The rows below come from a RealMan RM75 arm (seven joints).
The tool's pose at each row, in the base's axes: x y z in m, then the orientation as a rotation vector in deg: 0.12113, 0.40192, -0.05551, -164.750, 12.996, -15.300; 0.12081, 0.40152, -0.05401, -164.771, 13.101, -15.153; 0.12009, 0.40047, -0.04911, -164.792, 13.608, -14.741; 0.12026, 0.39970, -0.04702, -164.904, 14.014, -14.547; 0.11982, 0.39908, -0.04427, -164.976, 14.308, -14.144; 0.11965, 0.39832, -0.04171, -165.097, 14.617, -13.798; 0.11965, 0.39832, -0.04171, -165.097, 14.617, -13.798; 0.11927, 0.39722, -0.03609, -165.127, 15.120, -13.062; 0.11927, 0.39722, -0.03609, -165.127, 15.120, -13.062; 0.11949, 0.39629, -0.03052, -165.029, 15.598, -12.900; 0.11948, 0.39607, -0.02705, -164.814, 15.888, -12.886; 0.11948, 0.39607, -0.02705, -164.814, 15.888, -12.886
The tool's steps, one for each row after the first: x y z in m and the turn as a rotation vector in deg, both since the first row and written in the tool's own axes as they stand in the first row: 0.00000, 0.00004, -0.00158, -0.030, -0.091, 0.081; 0.00028, -0.00011, -0.00664, -0.108, -0.326, 0.454; 0.00091, 0.00008, -0.00877, -0.270, -0.420, 0.727; 0.00104, 0.00003, -0.01162, -0.372, -0.668, 0.950; 0.00142, 0.00013, -0.01427, -0.527, -0.874, 1.170; 0.00142, 0.00013, -0.01427, -0.527, -0.874, 1.170; 0.00215, -0.00020, -0.01995, -0.614, -1.328, 1.568; 0.00215, -0.00020, -0.01995, -0.614, -1.328, 1.568; 0.00343, -0.00076, -0.02543, -0.584, -1.397, 1.915; 0.00401, -0.00143, -0.02879, -0.415, -1.383, 2.141; 0.00401, -0.00143, -0.02879, -0.415, -1.383, 2.141
